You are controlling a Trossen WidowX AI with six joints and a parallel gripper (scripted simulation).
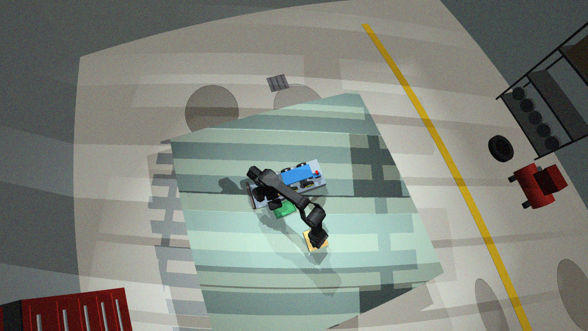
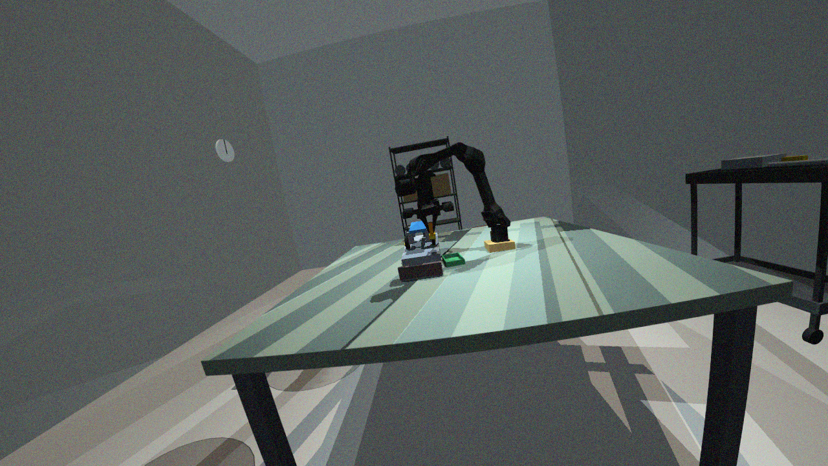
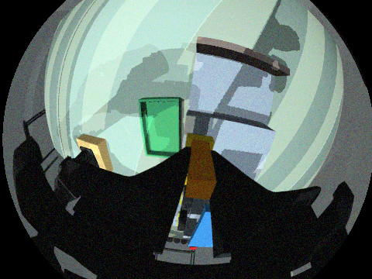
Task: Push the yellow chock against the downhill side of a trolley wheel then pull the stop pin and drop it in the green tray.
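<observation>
My gripper tip is now 26 cm to the left of the red-headed stop pin, 2 cm short of it and 1 cm above it. Also, from my gripper tip: green tray: 15 cm below, 7 cm behind, 4 cm to the right; then yellow chock: 2 cm to the right; then brown lip: 11 cm below, 10 cm to the left, 6 cm ahead.
</observation>
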